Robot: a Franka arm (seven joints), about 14 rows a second.
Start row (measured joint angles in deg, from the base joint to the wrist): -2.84 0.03 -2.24 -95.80 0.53 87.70 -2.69
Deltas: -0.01 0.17 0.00 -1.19 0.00 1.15 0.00; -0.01 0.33 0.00 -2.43 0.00 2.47 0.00; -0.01 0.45 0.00 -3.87 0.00 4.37 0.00; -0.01 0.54 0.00 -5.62 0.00 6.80 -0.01; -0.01 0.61 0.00 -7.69 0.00 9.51 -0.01; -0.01 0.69 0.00 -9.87 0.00 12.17 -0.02; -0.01 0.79 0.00 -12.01 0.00 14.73 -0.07; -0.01 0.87 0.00 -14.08 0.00 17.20 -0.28; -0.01 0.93 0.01 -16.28 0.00 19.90 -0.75; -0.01 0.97 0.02 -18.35 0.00 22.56 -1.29; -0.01 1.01 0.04 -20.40 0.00 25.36 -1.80
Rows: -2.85 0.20 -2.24 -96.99 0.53 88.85 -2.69; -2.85 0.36 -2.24 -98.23 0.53 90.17 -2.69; -2.85 0.48 -2.24 -99.67 0.53 92.07 -2.69; -2.85 0.57 -2.24 -101.42 0.53 94.50 -2.70; -2.85 0.64 -2.24 -103.49 0.53 97.21 -2.70; -2.85 0.72 -2.24 -105.67 0.53 99.87 -2.71; -2.85 0.82 -2.24 -107.81 0.53 102.43 -2.76; -2.85 0.90 -2.24 -109.88 0.53 104.90 -2.97; -2.85 0.96 -2.23 -112.08 0.53 107.60 -3.44; -2.85 1.00 -2.22 -114.15 0.53 110.26 -3.98; -2.85 1.04 -2.20 -116.20 0.53 113.06 -4.49
